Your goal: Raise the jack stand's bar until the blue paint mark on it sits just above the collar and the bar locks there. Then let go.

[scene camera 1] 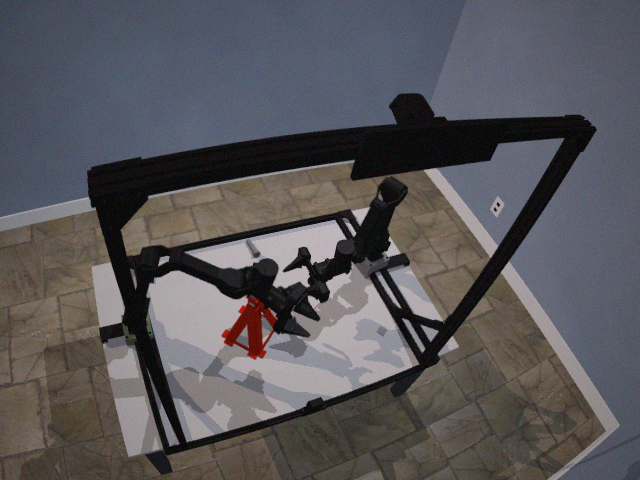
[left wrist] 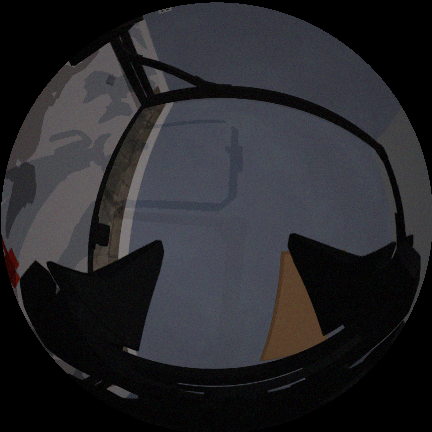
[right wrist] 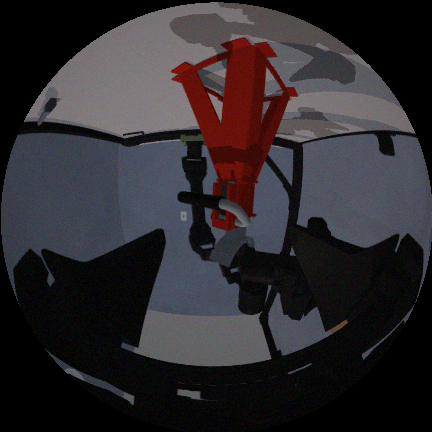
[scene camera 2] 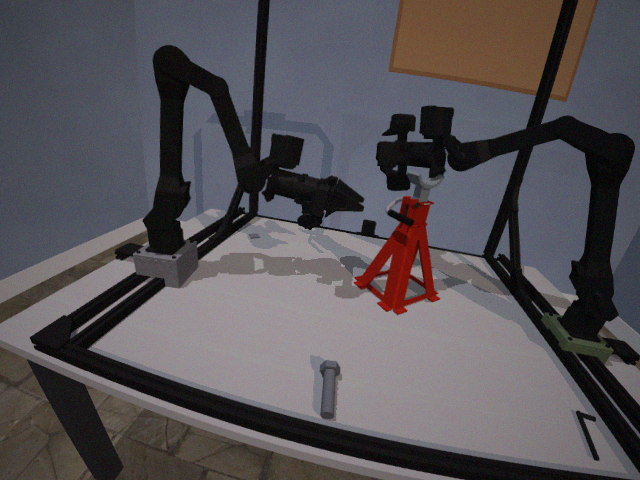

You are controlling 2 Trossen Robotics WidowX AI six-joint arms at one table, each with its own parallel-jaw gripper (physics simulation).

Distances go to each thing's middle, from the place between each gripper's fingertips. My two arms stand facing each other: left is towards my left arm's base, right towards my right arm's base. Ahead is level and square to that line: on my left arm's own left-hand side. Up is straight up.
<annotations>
Now: the black release handle [right wrist: 211,201] 230 mm ahead of my left hand, 50 mm to the left of it and 100 mm below it. Also, from my left hand: red jack stand [scene camera 2: 405,241]: 200 mm ahead, 90 mm to the left, 160 mm below; then grey bolt [scene camera 2: 330,370]: 540 mm ahead, 50 mm to the right, 290 mm below.
I see my right gripper 10 mm short of the black release handle and 80 mm to the right of it. Also, from my right hand: red jack stand: 20 mm behind, 120 mm to the left, 60 mm below; grey bolt: 310 mm ahead, 20 mm to the right, 190 mm below.
</annotations>
